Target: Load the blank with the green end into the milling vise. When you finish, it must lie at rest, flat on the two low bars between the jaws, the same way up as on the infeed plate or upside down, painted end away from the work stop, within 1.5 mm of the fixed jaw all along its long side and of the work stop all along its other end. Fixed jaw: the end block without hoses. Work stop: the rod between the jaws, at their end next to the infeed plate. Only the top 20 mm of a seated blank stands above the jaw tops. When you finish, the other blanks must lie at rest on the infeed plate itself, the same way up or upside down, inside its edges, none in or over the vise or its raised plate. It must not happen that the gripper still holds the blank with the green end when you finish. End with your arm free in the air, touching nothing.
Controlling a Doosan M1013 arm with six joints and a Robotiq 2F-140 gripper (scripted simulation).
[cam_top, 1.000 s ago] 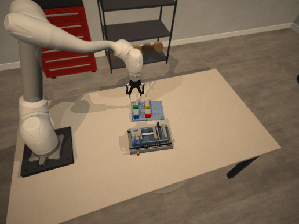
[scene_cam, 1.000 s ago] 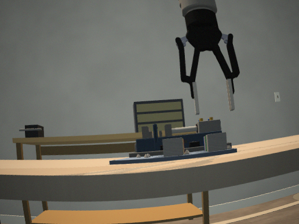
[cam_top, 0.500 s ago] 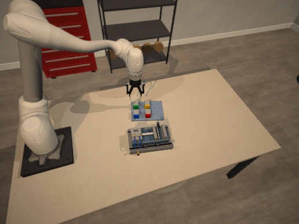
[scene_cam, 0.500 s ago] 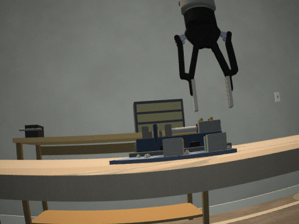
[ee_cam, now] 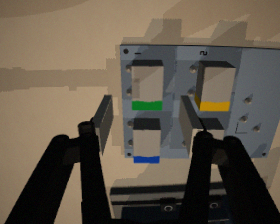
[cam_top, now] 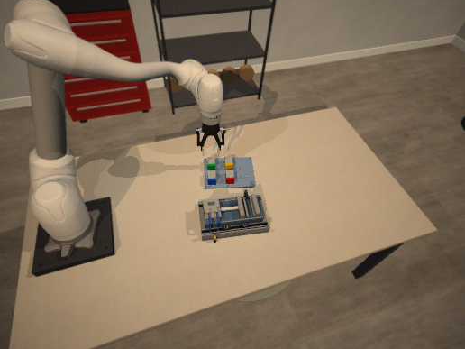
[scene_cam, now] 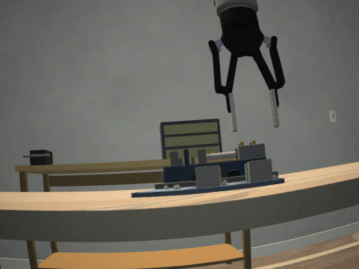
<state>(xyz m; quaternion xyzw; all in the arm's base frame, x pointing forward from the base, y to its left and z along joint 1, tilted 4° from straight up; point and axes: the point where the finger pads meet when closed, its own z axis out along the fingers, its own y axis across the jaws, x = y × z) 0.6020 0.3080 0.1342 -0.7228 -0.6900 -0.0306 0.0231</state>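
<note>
Right now the green-ended blank is 10 cm below my hand. Round my hand: raised plate: 13 cm below, 9 cm ahead, 5 cm to the right; blue-ended blank: 10 cm below, 9 cm to the right; yellow-ended blank: 10 cm below, 9 cm ahead, 1 cm to the right.
</note>
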